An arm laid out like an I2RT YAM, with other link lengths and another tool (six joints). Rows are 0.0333 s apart.
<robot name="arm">
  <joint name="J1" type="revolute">
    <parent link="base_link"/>
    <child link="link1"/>
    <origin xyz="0 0 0.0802" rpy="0 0 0"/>
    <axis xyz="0 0 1"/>
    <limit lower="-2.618" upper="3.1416"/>
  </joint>
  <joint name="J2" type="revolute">
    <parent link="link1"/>
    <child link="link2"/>
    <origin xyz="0.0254 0.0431 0.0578" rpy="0 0 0"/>
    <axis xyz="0 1 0"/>
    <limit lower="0" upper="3.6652"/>
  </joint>
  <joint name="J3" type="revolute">
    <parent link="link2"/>
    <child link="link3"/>
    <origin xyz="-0.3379 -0.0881 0" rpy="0 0 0"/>
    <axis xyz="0 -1 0"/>
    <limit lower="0" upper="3.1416"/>
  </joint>
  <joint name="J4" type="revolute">
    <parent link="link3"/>
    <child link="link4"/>
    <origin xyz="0.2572 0.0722 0.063" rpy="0 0 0"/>
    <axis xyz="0 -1 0"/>
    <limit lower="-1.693" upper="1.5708"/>
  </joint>
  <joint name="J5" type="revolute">
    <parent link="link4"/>
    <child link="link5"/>
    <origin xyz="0.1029 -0.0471 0.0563" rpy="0 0 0"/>
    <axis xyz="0 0 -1"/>
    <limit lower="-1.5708" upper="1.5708"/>
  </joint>
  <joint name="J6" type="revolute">
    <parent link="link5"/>
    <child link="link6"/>
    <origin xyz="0.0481 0 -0.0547" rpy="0 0 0"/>
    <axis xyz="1 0 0"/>
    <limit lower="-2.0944" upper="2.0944"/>
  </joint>
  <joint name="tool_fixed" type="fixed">
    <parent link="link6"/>
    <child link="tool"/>
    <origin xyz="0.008 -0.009 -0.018" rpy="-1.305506 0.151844 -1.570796"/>
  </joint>
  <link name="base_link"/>
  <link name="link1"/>
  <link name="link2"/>
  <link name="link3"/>
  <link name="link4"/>
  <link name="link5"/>
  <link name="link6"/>
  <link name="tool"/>
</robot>
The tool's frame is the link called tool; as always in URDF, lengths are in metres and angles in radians.
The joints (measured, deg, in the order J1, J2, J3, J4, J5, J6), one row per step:
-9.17 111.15 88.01 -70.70 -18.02 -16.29
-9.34 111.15 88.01 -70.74 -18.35 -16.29
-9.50 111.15 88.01 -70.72 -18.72 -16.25
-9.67 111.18 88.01 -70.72 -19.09 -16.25
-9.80 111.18 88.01 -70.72 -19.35 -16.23
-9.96 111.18 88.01 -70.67 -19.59 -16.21
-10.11 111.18 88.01 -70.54 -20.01 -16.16
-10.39 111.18 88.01 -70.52 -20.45 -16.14
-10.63 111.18 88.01 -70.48 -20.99 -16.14
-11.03 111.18 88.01 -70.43 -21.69 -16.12
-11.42 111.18 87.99 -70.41 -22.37 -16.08
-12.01 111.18 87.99 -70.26 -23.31 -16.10
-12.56 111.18 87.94 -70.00 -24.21 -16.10
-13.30 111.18 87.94 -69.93 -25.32 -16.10
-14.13 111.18 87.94 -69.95 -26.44 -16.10
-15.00 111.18 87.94 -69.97 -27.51 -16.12
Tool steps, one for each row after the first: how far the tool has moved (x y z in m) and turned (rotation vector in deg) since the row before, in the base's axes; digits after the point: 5 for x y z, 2 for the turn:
-0.00028 -0.00077 0.00004 0.33 -0.01 -0.19
-0.00011 -0.00068 0.00003 0.36 -0.07 -0.22
-0.00011 -0.00076 -0.00015 0.37 -0.03 -0.20
-0.00014 -0.00059 0.00003 0.26 -0.04 -0.17
-0.00005 -0.00083 0.00001 0.23 -0.08 -0.19
0.00021 -0.00062 0.00000 0.39 -0.18 -0.22
-0.00027 -0.00141 0.00004 0.43 -0.09 -0.33
-0.00014 -0.00107 0.00005 0.52 -0.14 -0.27
-0.00032 -0.00196 0.00008 0.68 -0.17 -0.46
-0.00047 -0.00188 0.00001 0.67 -0.12 -0.47
-0.00030 -0.00304 0.00009 0.89 -0.35 -0.63
-0.00015 -0.00285 -0.00015 0.83 -0.40 -0.60
-0.00078 -0.00382 0.00019 1.06 -0.32 -0.80
-0.00122 -0.00433 0.00025 1.09 -0.25 -0.89
-0.00135 -0.00464 0.00025 1.04 -0.26 -0.91

